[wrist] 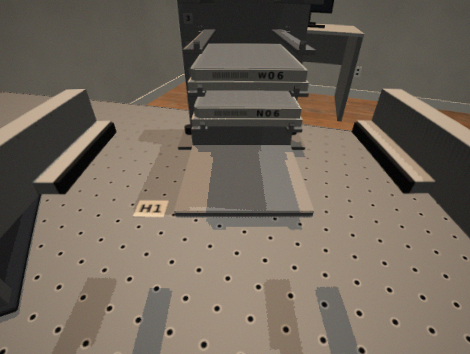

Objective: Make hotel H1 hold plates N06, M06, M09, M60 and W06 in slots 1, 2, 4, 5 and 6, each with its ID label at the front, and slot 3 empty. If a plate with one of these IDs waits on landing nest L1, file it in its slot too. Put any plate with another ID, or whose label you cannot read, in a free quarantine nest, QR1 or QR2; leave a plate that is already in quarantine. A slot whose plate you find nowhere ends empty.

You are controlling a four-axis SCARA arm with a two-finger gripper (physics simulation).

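The hotel H1 [240,22] stands ahead, with its lower part in view. A grey plate labelled N06 [250,113] lies in its lowest slot, and a grey plate labelled W06 [250,75] lies in the slot above. Both have their labels at the front. The pair of ledges above W06 holds no plate; a small number 3 shows on the panel near them. The higher slots are outside the view. My gripper [234,108] is open and empty, its fingers wide apart at the left and right, in front of the hotel. Landing nest L1 and the quarantine nests do not show.
The hotel's base plate [304,202] reaches forward over the perforated table top [225,295], with the H1 tag [151,208] at its front left corner. A desk [345,31] with part of a monitor stands behind at the right. A dark edge shows at the lower left.
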